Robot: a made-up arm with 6 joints.
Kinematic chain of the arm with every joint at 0, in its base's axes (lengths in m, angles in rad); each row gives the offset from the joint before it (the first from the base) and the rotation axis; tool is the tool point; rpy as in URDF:
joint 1: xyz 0 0 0.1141 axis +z
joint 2: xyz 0 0 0 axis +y
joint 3: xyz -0.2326 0 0.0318 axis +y
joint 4: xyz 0.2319 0 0.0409 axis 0.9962 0 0.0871
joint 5: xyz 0 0 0 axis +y
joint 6: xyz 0.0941 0 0.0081 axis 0.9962 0 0.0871
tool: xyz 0 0 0 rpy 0 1.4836 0
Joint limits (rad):
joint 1: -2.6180..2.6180
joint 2: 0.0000..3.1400
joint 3: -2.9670..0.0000
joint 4: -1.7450..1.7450
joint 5: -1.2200..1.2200
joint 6: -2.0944..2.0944
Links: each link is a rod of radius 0.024 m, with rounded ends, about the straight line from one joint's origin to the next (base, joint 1, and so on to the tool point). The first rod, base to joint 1, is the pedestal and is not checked.
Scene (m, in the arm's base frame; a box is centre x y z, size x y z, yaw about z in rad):
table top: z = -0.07
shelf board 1: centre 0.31 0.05 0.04 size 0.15 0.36 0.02 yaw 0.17
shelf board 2: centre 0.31 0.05 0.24 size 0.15 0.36 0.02 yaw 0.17
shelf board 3: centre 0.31 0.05 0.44 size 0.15 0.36 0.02 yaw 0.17
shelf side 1: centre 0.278 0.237 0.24 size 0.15 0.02 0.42 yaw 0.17
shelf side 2: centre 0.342 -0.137 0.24 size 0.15 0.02 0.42 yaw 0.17
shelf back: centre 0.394 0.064 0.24 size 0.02 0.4 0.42 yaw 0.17
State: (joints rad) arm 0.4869 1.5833 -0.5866 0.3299 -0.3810 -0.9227
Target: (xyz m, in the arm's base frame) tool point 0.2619 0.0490 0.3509
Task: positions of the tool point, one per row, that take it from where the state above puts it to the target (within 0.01 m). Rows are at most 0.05 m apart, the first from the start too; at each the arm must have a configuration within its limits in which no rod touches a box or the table.
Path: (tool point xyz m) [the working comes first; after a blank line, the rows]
Joints at the target: 0.2447 1.1883 -0.9310 0.3528 -0.5102 -0.9227
Straight joint move there: touches shelf board 2.

1: 0.2179 0.1098 0.1615
2: 0.1847 0.0955 0.1849
3: 0.1530 0.0778 0.1960
4: 0.1261 0.0584 0.1978
5: 0.1057 0.0389 0.1937
6: 0.0915 0.0204 0.1872
7: 0.1009 0.0418 0.2210
8: 0.1204 0.0577 0.2595
9: 0.1508 0.0641 0.2963
10: 0.1901 0.0589 0.3241
11: 0.2333 0.0428 0.3365
12: 0.2489 0.0454 0.3439
13: 0.2619 0.0490 0.3509

